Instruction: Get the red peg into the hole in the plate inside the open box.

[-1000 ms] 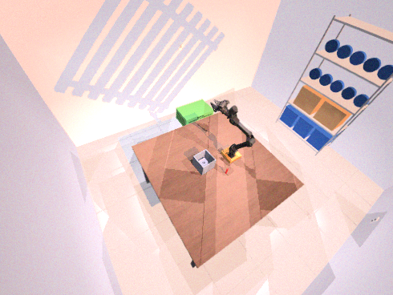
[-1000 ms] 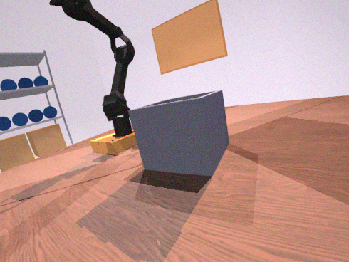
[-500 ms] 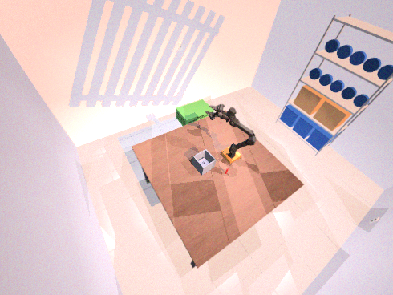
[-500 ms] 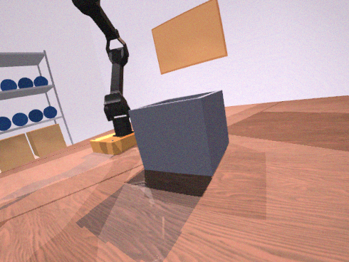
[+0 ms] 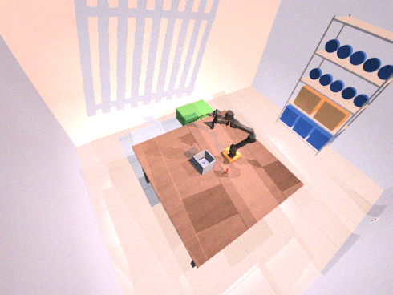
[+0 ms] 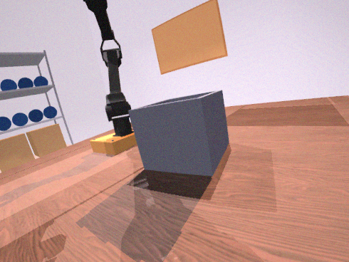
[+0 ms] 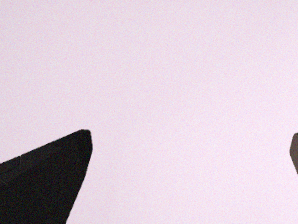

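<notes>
The red peg is 10 cm behind my gripper tip, 31 cm to the left of it and 50 cm below it. From my gripper tip the other things lie so: plate 3 cm ahead, 11 cm to the left, 50 cm below.
</notes>
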